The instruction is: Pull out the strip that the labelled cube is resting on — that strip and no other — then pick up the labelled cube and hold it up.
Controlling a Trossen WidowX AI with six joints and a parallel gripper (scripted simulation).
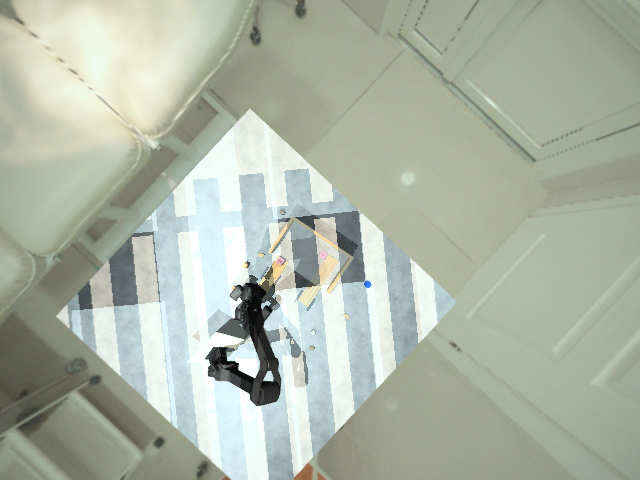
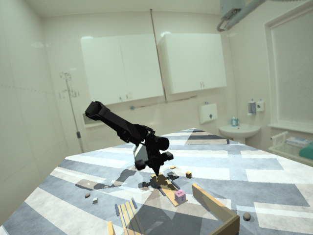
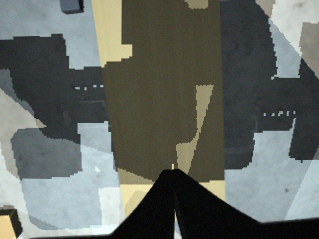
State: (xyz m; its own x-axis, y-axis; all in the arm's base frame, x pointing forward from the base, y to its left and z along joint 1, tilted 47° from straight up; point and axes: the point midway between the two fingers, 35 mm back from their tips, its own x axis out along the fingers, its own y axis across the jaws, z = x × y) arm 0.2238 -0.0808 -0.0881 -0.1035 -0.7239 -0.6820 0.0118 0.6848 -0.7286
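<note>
My gripper tip is now 90 mm short of the orange cube and 130 mm to the right of it. The rest, counted from my gripper tip: white cube (30 mm ahead, 300 mm to the right); blue dot (350 mm ahead, 370 mm to the right).
</note>
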